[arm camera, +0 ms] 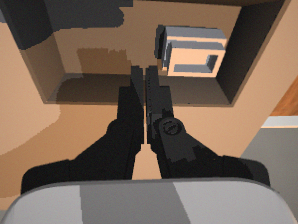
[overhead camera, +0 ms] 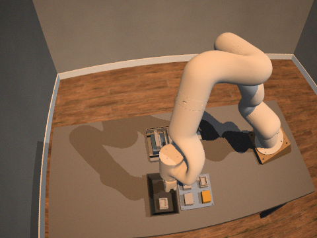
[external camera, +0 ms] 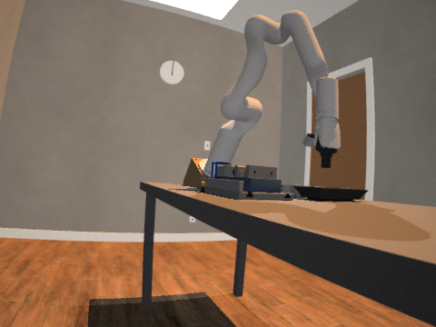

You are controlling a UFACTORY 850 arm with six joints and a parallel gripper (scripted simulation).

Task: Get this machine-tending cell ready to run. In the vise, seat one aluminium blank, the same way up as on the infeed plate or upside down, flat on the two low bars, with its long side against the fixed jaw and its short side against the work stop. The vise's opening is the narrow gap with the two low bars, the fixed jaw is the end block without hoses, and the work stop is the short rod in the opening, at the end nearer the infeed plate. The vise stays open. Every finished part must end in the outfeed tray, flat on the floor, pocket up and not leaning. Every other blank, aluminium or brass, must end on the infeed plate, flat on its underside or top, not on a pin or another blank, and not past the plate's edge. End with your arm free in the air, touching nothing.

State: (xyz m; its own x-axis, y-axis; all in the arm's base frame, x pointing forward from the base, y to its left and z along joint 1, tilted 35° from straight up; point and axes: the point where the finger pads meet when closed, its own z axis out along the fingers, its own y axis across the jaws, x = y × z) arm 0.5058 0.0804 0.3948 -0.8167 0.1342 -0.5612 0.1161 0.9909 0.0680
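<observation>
Now: hand 170 mm past the brass blank, 110 mm above it and 80 mm to the right of it. Round my hand: vise 280 mm to the right, 120 mm behind, 100 mm below.
</observation>
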